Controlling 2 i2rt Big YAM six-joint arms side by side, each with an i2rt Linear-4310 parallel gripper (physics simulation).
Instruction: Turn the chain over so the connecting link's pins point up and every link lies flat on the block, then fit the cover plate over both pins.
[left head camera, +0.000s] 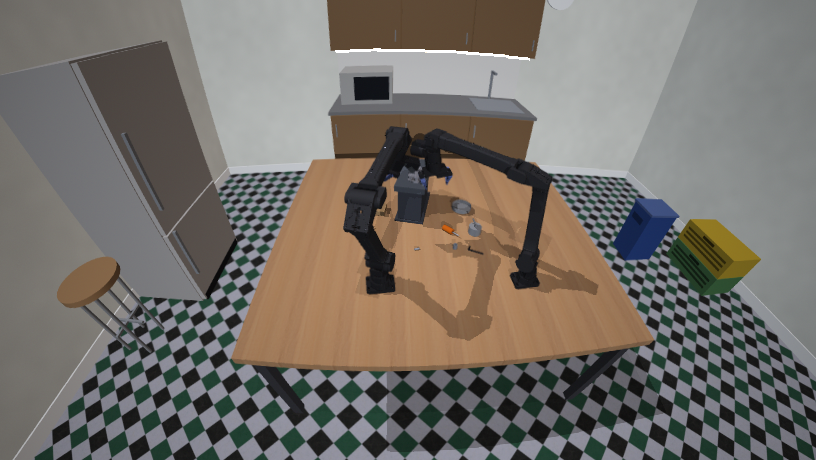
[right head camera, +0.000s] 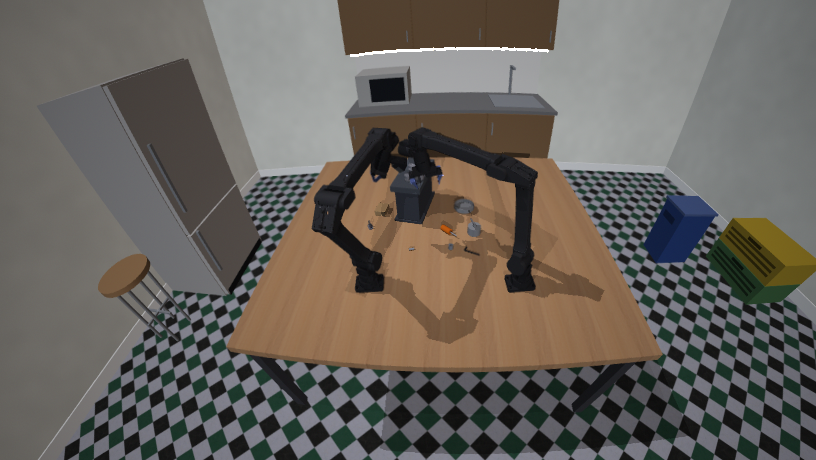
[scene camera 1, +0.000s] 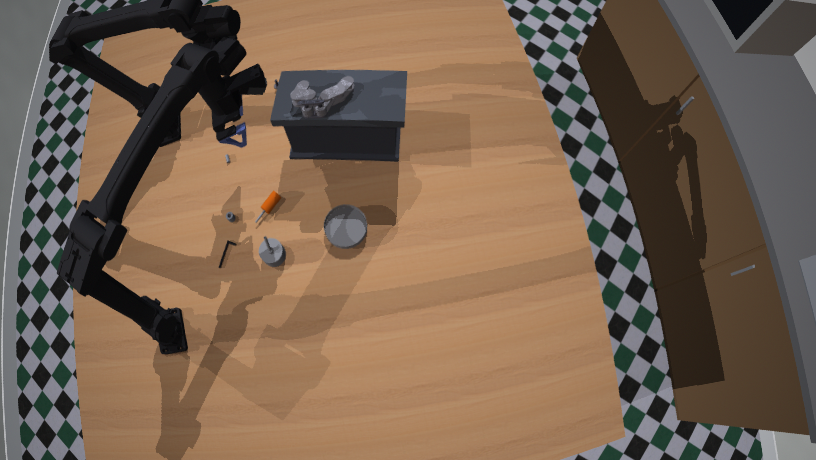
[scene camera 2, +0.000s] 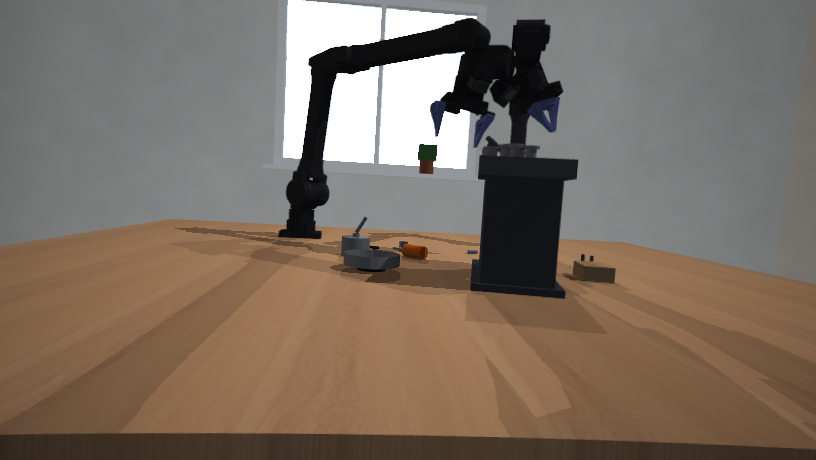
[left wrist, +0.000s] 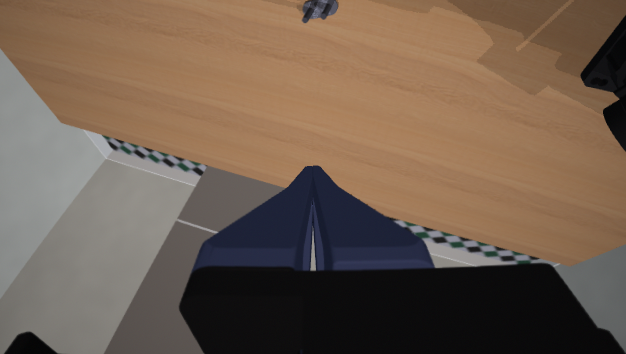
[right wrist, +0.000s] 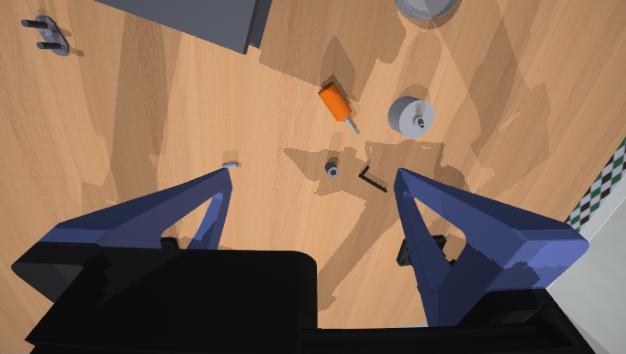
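Pixels of known places: left gripper, fingertip midpoint: (right head camera: 374, 181) (scene camera 2: 553, 131) (left wrist: 312, 178); right gripper, fingertip midpoint: (left head camera: 436, 186) (right head camera: 428, 186) (scene camera 1: 242, 130) (scene camera 2: 456, 142) (right wrist: 313, 177); left arm's base, origin of the base link: (left head camera: 380, 285) (right head camera: 369, 284); right arm's base, origin of the base link: (left head camera: 524, 280) (right head camera: 519, 283) (scene camera 1: 172, 331) (scene camera 2: 300, 236).
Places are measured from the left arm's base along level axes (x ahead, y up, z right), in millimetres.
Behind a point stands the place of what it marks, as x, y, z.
The chain (scene camera 1: 337, 98) {542, 228, 243} (scene camera 2: 517, 149) {559, 244, 235} lies bunched and bent on top of the dark block (scene camera 1: 377, 97) {634, 220, 263} (scene camera 2: 522, 228) {682, 107, 266} (right head camera: 410, 205) {410, 105, 196}. A dark end piece sticks up at a slant in scene camera 2; which way the connecting link's pins point cannot be told. A small plate with two upright pins (right wrist: 52, 36) {393, 3, -22} (left wrist: 320, 8) {393, 3, -23} (right head camera: 370, 225) {378, 21, -18} lies on the table beside the block. The cover plate cannot be picked out for certain. My left gripper (left wrist: 312, 178) {317, 315, 48} (scene camera 2: 552, 130) {317, 315, 48} is shut and empty, above the block's far side. My right gripper (right wrist: 313, 177) {311, 274, 283} (scene camera 2: 456, 140) {311, 274, 283} is open and empty, above and beside the block.
An orange-handled tool (right wrist: 335, 102) {312, 30, 361} (scene camera 1: 270, 202) {311, 28, 371}, a grey round pot with a rod (right wrist: 411, 118) {291, 42, 491} (scene camera 1: 271, 252) {291, 47, 509}, a grey dish (scene camera 1: 345, 226) {489, 10, 482}, a hex key (scene camera 1: 226, 254) {148, 5, 466} and small metal parts lie near the block. A tan block with two pegs (scene camera 2: 594, 271) {558, 21, 57} stands on the block's other side.
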